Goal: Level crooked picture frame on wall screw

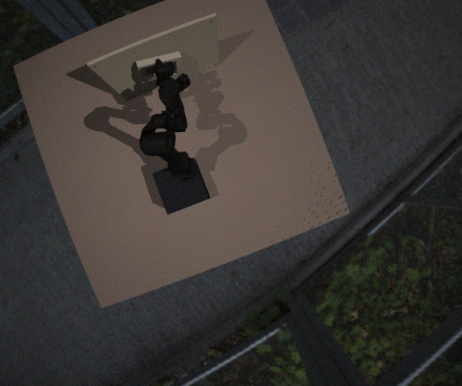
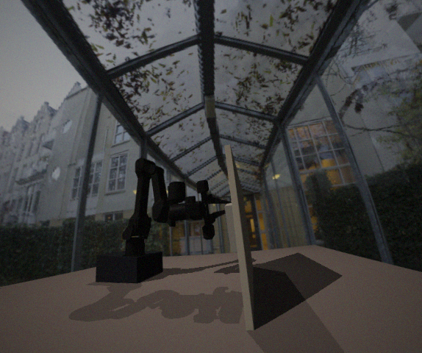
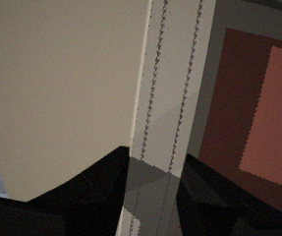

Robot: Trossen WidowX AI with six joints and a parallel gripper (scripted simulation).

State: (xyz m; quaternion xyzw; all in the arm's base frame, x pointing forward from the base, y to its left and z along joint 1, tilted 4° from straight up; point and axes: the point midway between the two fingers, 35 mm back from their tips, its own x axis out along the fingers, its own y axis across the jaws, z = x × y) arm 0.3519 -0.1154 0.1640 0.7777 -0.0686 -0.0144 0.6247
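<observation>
Right now the picture frame is 5 cm below my gripper tip, 1 cm to the left of it and 1 cm ahead of it. Round my gripper tip: wall panel: 7 cm below, 2 cm ahead, 1 cm to the right.
</observation>
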